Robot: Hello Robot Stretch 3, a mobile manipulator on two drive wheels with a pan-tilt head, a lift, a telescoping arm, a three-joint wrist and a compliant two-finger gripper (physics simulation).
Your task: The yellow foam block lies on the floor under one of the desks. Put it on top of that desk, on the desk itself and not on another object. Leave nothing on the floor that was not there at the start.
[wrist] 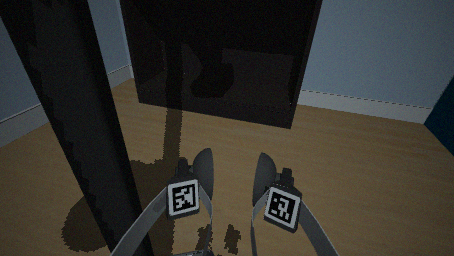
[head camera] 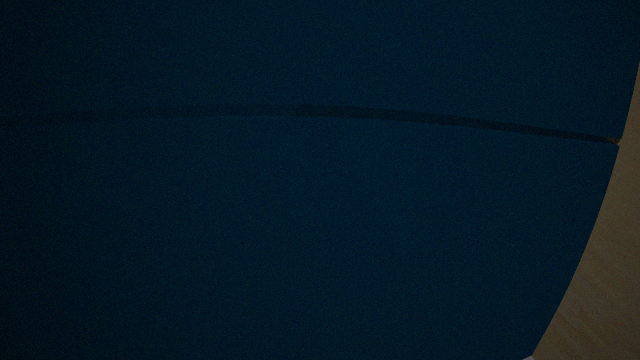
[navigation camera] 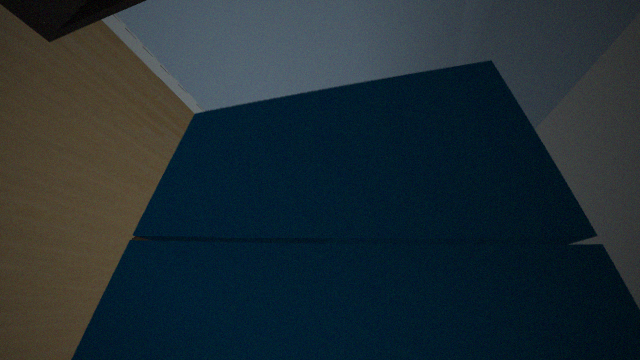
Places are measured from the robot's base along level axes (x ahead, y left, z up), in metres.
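Pixels of known places: gripper, fingertip midpoint: (wrist: 234, 167).
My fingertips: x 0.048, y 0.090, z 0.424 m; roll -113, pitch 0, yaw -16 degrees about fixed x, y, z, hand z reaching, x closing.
Behind a point stands the place of what it marks.
My gripper (wrist: 234, 167) {x 0.048, y 0.090, z 0.424 m} is open in the wrist view, with a gap between its two fingertips and wooden floor showing through it. The fingers hold nothing. The yellow foam block does not show in the head, navigation or wrist view. No desk can be made out in these views.
Tall dark blue panels (head camera: 320, 225) {x 0.901, y 0.040, z 1.013 m} (navigation camera: 350, 165) {x 0.961, y 0.154, z 1.161 m} stand side by side with a narrow gap. A dark open cabinet (wrist: 260, 107) {x 0.370, y 0.796, z 0.088 m} (navigation camera: 55, 20) {x 0.483, y 0.772, z 0.100 m} stands against the pale blue wall (wrist: 380, 45) {x 0.940, y 0.841, z 0.352 m} (navigation camera: 300, 40) {x 0.977, y 0.822, z 0.947 m}. A dark upright post (wrist: 82, 115) crosses the wrist view's left. Shadows lie on the wooden floor (wrist: 360, 165) {x 0.664, y 0.452, z 0.000 m}.
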